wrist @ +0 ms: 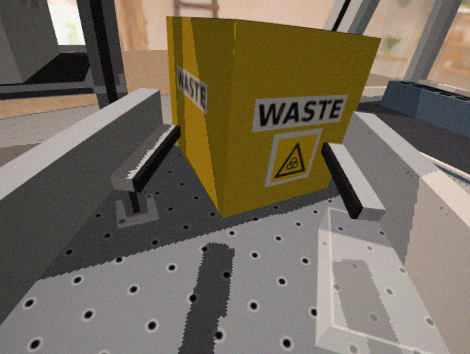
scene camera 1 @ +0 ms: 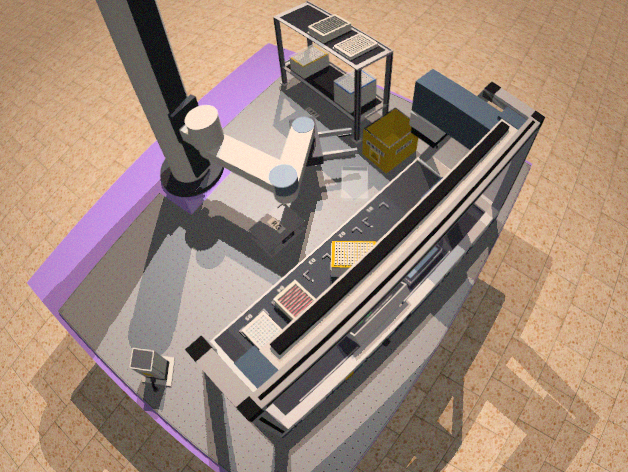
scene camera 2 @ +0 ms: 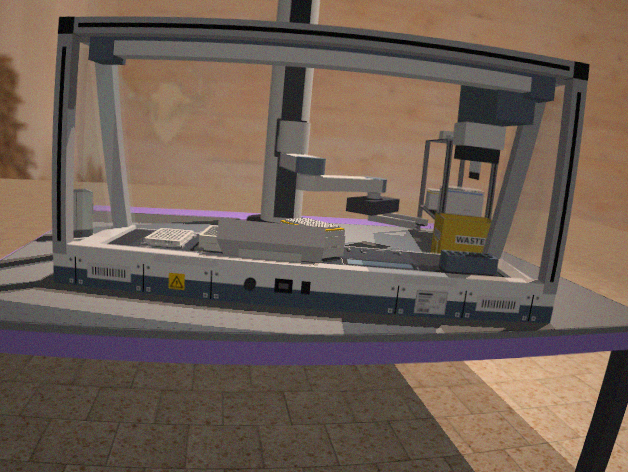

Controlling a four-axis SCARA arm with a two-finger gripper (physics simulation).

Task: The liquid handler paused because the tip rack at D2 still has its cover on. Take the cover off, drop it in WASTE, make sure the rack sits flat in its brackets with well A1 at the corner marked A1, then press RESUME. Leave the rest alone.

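Frame: origin at the arm's base, x down, y right, z back, level; centimetres.
Seen in the pictures: gripper, fingertip midpoint: (wrist: 253, 121) (scene camera 1: 354, 140) (scene camera 2: 421, 224); arm's base at its link origin: (scene camera 1: 192, 169).
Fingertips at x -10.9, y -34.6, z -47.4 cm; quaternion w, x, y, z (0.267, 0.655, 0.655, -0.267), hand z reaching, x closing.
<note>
Pixels of each thing's top centre, then the offset from my fingertips to it. "pt": a spot on its surface instead.
- clear cover at its top centre: (wrist: 442, 282) (scene camera 1: 354, 181) dx +7.1, dy +10.0, dz -6.7 cm
- yellow WASTE box at its top centre: (wrist: 256, 23) (scene camera 2: 467, 218) (scene camera 1: 392, 127) dx -3.9, dy -9.6, dz -9.0 cm
- shelf rack at a spot on its surface: (scene camera 1: 357, 109) pt dx -7.2, dy -7.2, dz +3.3 cm
- red-striped plate at its top centre: (scene camera 2: 222, 231) (scene camera 1: 299, 304) dx +1.3, dy +56.1, dz -18.7 cm
- white plate at its top centre: (scene camera 2: 169, 234) (scene camera 1: 267, 335) dx +3.0, dy +68.3, dz -16.5 cm
The tip rack (scene camera 1: 350, 253) (scene camera 2: 314, 223) with yellow edging stands at D2, its tip grid bare of a cover. Its seating and well A1 cannot be made out. The clear cover (scene camera 1: 354, 187) (wrist: 360, 300) lies on the bench beside the yellow WASTE box (scene camera 1: 390, 162) (scene camera 2: 459, 230) (wrist: 280, 60), outside it. My gripper (scene camera 1: 354, 141) (scene camera 2: 422, 222) (wrist: 253, 121) is shut to its narrow stance, its fingers still apart and nothing between them. It points at the near corner of WASTE; the cover is below and right of the fingers in the wrist view. RESUME cannot be read.
A shelf rack (scene camera 1: 357, 109) stands behind WASTE, bearing plates and boxes. A red-striped plate (scene camera 1: 294, 300) sits at D4 and a white plate (scene camera 1: 263, 329) at D5. The gantry beam (scene camera 1: 390, 236) (scene camera 2: 324, 60) spans the deck. A grey RG stand (scene camera 1: 276, 225) is on the bench.
</note>
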